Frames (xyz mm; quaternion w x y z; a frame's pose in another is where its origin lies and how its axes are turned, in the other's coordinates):
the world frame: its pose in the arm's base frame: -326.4 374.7 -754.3 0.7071 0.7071 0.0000 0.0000
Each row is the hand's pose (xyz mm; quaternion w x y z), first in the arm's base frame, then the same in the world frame.
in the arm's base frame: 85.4 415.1 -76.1 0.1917 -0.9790 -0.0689 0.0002
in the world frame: 411.8 678.2 -40.4 0.5567 0.8278 0.0486 -0.0489
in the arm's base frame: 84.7 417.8 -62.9 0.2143 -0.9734 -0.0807 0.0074
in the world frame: 411.1 691.4 -43.1 0.5368 0.8398 0.0518 -0.0623
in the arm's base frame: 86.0 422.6 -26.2 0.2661 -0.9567 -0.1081 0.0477
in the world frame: 412.4 728.1 -47.9 0.4883 0.8646 0.0427 -0.1102
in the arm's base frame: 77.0 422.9 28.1 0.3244 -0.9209 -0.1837 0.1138
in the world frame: 403.4 782.4 -48.2 0.4218 0.8806 0.0494 -0.2104
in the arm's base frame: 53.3 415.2 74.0 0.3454 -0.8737 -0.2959 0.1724
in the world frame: 379.7 828.3 -40.5 0.3736 0.8621 0.0873 -0.3311
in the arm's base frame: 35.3 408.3 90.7 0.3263 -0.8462 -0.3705 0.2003
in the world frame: 361.7 845.0 -33.6 0.3676 0.8291 0.1204 -0.4036
